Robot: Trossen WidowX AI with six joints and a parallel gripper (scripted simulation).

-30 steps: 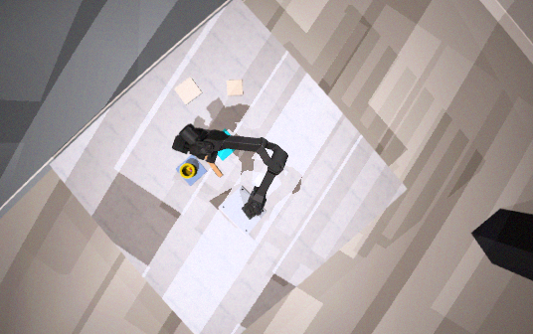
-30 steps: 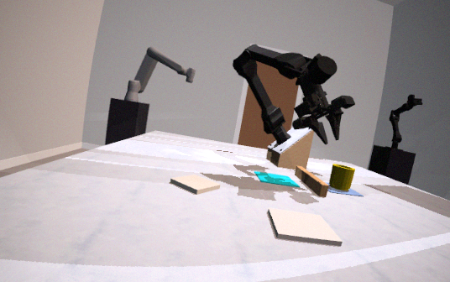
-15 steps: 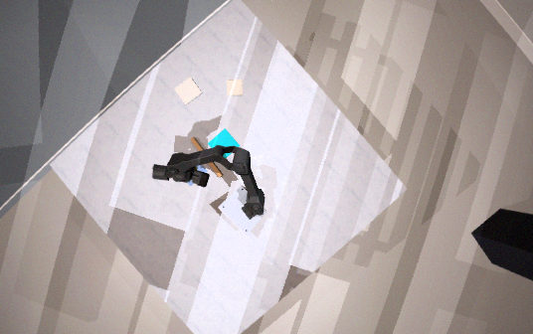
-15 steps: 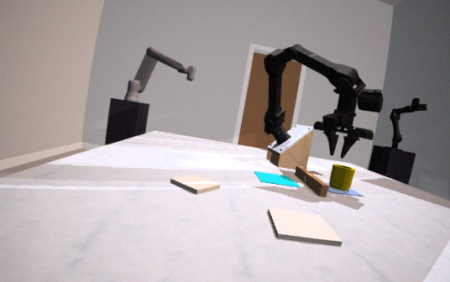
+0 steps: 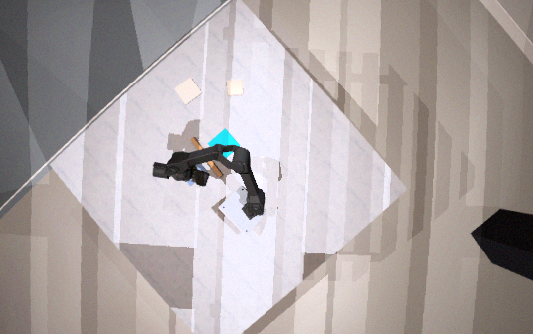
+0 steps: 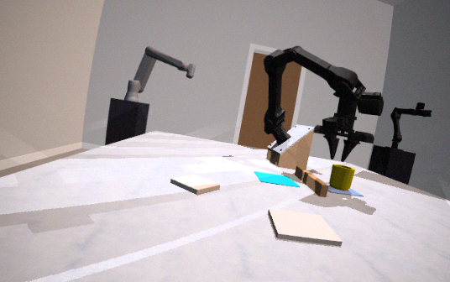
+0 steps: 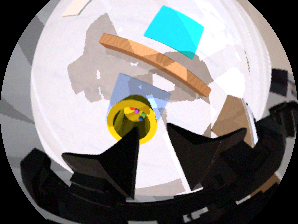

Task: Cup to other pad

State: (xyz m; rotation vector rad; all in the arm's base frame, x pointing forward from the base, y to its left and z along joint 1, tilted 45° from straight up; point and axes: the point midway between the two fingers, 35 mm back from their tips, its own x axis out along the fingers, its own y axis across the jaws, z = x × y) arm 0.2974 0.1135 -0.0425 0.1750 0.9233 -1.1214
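Now: gripper tip 50 mm above the yellow cup, 20 mm short of it and 10 mm to the right of it. Also, from my gripper tip: wooden bar (90 mm to the right, 80 mm below, 30 mm ahead); pale blue pad (90 mm below, 20 mm ahead, 10 mm to the left); cyan pad (190 mm to the right, 90 mm below, 30 mm ahead).
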